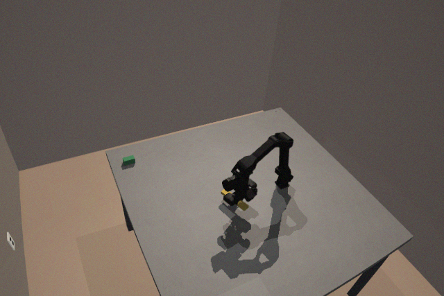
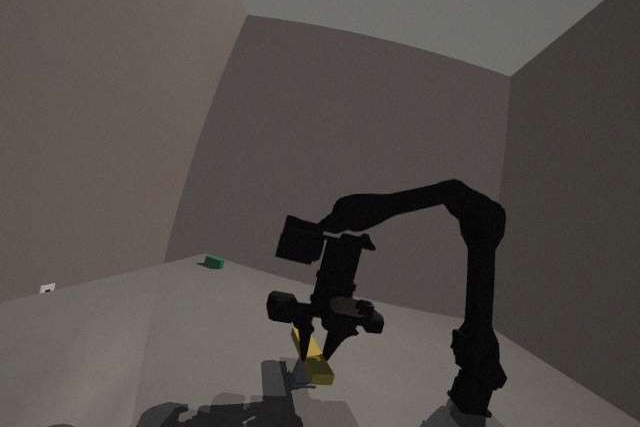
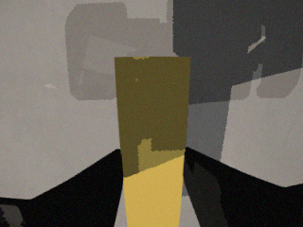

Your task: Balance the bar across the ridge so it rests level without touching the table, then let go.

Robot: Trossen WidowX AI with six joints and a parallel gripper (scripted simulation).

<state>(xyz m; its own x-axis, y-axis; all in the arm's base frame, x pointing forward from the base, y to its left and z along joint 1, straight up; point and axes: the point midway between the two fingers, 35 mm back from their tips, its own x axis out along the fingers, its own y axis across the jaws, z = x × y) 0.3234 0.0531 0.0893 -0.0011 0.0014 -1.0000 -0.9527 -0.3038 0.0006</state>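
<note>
My gripper tip is 10 mm short of the bar and 30 mm to the left of it. The rest, counted from my gripper tip: green block 420 mm ahead, 550 mm to the right, 40 mm below.
</note>
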